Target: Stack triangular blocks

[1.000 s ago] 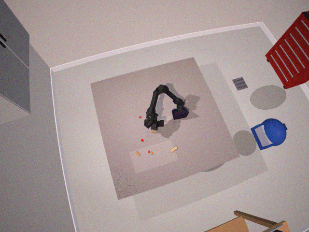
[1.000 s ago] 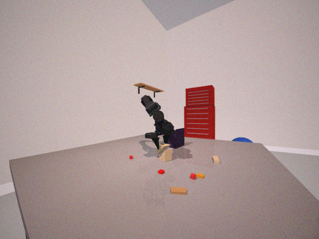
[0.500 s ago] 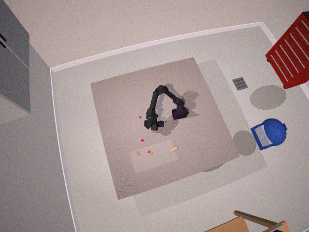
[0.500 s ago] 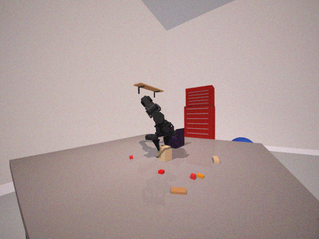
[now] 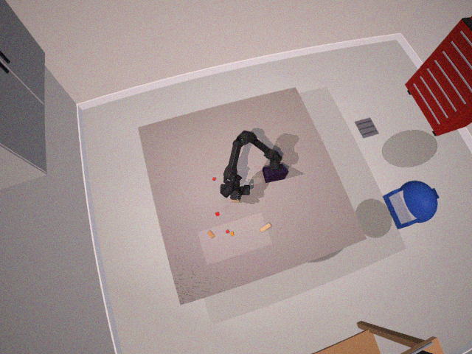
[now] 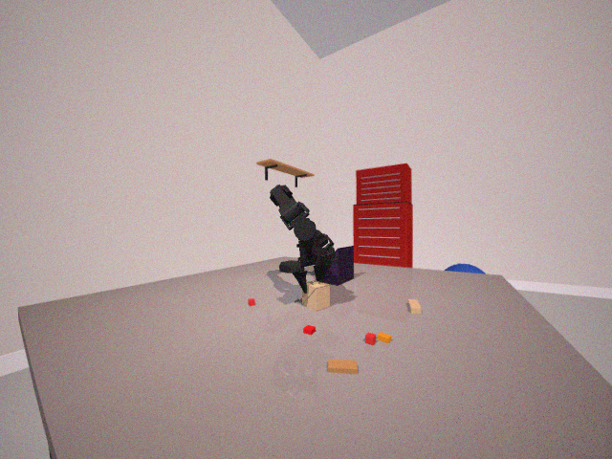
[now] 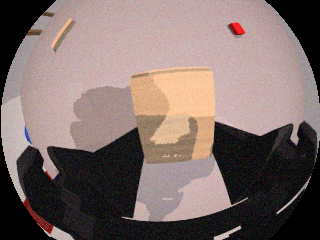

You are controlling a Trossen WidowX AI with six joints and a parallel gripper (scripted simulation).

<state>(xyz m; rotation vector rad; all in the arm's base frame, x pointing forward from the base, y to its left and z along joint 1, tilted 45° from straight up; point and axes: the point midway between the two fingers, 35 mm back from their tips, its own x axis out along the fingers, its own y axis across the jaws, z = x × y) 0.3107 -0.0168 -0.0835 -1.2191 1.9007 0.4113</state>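
Right now the triangular block is 1 cm above my gripper tip. Round my gripper tip: orange block (22 cm to the left, 12 cm ahead, 4 cm below).
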